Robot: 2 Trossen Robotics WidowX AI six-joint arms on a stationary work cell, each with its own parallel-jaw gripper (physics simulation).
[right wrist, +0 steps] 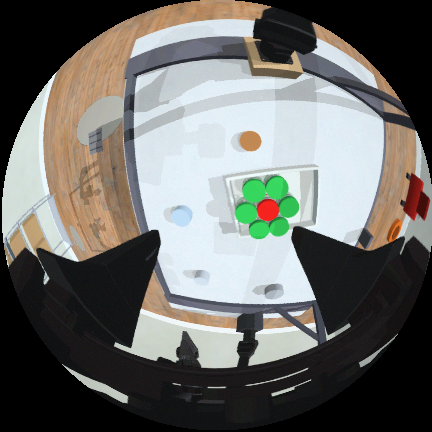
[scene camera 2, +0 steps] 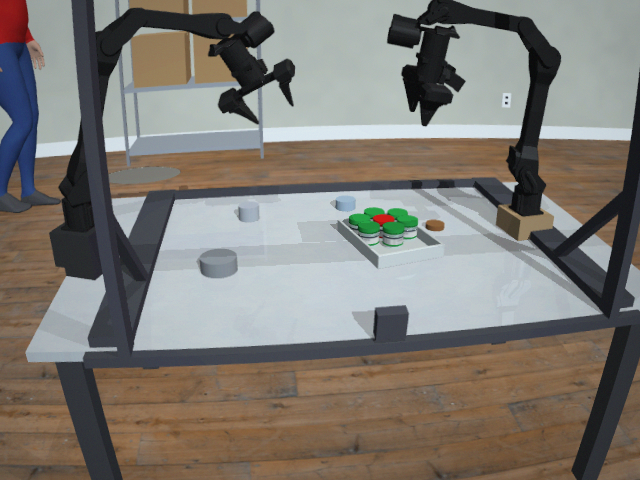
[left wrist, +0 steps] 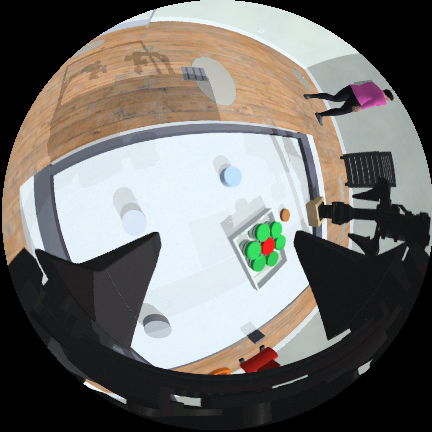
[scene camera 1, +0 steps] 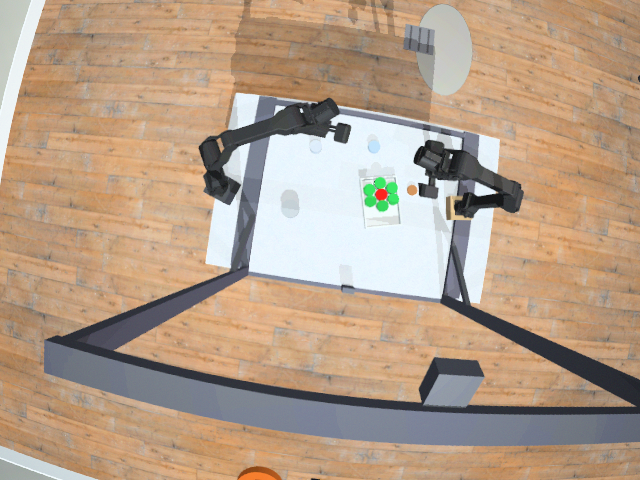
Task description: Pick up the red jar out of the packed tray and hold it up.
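Pixels of known places: left gripper, fingertip midpoint: (right wrist: 183,334) (scene camera 2: 275,114) (left wrist: 229,238) (scene camera 1: 335,133); right gripper, fingertip midpoint: (right wrist: 227,235) (scene camera 2: 417,118) (left wrist: 350,215) (scene camera 1: 420,170); left arm's base, origin of the base link: (right wrist: 248,330) (scene camera 2: 81,225) (scene camera 1: 219,186); right arm's base, origin of the base link: (right wrist: 273,51) (scene camera 2: 526,210) (left wrist: 321,210) (scene camera 1: 461,207).
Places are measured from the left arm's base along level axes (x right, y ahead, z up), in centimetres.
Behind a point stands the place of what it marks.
The red jar (scene camera 1: 381,194) @[x -28.7, y 58.0, z -4.7 cm] (scene camera 2: 383,220) @[x -27.5, y 58.2, z -4.7 cm] (left wrist: 268,246) @[x -28.8, y 58.1, z -4.7 cm] (right wrist: 268,210) @[x -28.8, y 58.2, z -4.7 cm] stands upright in the white tray (scene camera 1: 381,219) @[x -20.5, y 63.5, z -9.2 cm] (scene camera 2: 410,256) @[x -17.6, y 65.2, z -8.1 cm] (right wrist: 306,190) @[x -20.8, y 65.3, z -9.2 cm], ringed closely by several green-lidded jars (scene camera 1: 379,182) @[x -32.7, y 55.0, z -4.7 cm] (scene camera 2: 393,227) @[x -24.0, y 60.8, z -4.7 cm] (left wrist: 262,232) @[x -32.7, y 55.1, z -4.7 cm] (right wrist: 254,190) @[x -33.4, y 60.8, z -4.7 cm]. In scene camera 2 its body is mostly hidden behind them. My left gripper (scene camera 2: 275,114) @[x -35.3, y 31.8, z 15.9 cm] (left wrist: 229,238) @[x -35.3, y 31.8, z 15.9 cm] is open and empty, high above the table, to the left of the tray in scene camera 2. My right gripper (scene camera 2: 418,117) @[x -38.7, y 63.9, z 16.0 cm] (right wrist: 227,235) @[x -38.7, y 63.9, z 16.0 cm] is open and empty, high above the table and slightly right of the tray's middle in scene camera 2.
A brown disc (scene camera 1: 412,190) @[x -37.8, y 69.3, z -8.4 cm] (scene camera 2: 434,225) @[x -36.4, y 69.2, z -8.4 cm] lies right of the tray. A light blue cylinder (scene camera 1: 373,146) @[x -45.6, y 45.9, z -7.1 cm] (scene camera 2: 345,203) @[x -43.4, y 46.7, z -7.5 cm] stands behind it. A pale cylinder (scene camera 1: 315,146) @[x -33.3, y 25.0, z -6.1 cm] (scene camera 2: 248,212) @[x -31.2, y 25.8, z -7.0 cm] and a wide grey one (scene camera 1: 290,207) @[x -6.4, y 28.3, z -6.6 cm] (scene camera 2: 218,262) @[x -3.4, y 29.5, z -6.6 cm] stand at the left. Dark frame beams edge the table.
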